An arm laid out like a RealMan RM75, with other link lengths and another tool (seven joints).
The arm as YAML. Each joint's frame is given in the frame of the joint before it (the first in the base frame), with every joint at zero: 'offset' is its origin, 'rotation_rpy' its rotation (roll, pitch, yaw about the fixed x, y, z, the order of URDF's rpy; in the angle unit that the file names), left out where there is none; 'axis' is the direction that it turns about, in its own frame. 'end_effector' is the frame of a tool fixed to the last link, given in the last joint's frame.
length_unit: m
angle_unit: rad
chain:
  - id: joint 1
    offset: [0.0, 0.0, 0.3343]
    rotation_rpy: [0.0, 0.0, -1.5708]
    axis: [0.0, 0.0, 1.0]
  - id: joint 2
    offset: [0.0, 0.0, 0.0]
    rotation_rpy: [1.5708, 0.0, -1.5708]
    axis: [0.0, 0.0, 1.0]
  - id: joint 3
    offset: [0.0, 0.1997, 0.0]
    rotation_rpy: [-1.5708, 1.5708, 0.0]
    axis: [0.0, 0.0, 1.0]
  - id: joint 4
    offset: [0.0, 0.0, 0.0]
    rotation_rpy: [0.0, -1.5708, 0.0]
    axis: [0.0, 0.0, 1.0]
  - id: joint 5
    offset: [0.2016, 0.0, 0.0]
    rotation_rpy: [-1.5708, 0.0, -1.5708]
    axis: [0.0, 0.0, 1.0]
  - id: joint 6
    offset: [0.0, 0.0, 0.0]
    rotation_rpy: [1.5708, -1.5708, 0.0]
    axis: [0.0, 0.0, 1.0]
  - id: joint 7
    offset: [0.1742, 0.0, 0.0]
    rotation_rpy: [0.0, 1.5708, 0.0]
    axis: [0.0, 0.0, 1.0]
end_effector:
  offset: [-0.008, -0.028, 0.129]
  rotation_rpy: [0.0, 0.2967, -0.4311]
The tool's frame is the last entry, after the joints.
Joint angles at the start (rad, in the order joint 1, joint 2, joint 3, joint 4, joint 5, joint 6, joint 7):
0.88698 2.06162 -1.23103 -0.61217 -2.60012 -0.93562 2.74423
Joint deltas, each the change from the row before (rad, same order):
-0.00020 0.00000 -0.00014 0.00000 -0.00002 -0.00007 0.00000
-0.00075 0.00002 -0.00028 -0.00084 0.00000 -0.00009 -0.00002
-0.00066 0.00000 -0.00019 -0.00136 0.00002 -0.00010 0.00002
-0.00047 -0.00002 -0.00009 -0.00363 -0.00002 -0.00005 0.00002
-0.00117 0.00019 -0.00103 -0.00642 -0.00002 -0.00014 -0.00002
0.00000 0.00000 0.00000 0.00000 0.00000 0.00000 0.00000
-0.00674 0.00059 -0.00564 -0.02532 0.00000 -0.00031 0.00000
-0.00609 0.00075 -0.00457 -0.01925 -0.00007 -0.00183 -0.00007
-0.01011 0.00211 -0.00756 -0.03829 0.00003 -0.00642 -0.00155
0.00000 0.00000 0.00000 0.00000 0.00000 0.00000 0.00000
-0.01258 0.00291 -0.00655 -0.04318 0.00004 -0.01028 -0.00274
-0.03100 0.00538 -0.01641 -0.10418 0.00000 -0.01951 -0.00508
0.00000 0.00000 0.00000 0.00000 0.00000 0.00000 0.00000
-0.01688 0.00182 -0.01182 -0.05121 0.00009 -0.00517 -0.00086
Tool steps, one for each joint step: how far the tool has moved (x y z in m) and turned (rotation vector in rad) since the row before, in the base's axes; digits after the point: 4 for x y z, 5 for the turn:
0.0001 -0.0001 0.0000 -0.00014 -0.00012 -0.00016
0.0001 0.0000 0.0001 0.00019 -0.00008 0.00006
-0.0001 0.0002 0.0002 0.00055 0.00008 0.00049
-0.0009 0.0008 0.0006 0.00188 0.00040 0.00256
-0.0015 0.0012 0.0008 0.00260 0.00024 0.00461
0.0000 0.0000 0.0000 0.00000 0.00000 0.00000
-0.0048 0.0040 0.0032 0.00971 -0.00007 0.01686
-0.0032 0.0022 0.0021 0.00548 -0.00017 0.01137
-0.0075 0.0038 0.0036 0.00817 0.00057 0.02382
0.0000 0.0000 0.0000 0.00000 0.00000 0.00000
-0.0080 0.0029 0.0037 0.00679 0.00165 0.02425
-0.0196 0.0074 0.0107 0.02237 0.00301 0.05948
0.0000 0.0000 0.0000 0.00000 0.00000 0.00000
-0.0094 0.0034 0.0057 0.01364 -0.00021 0.03016

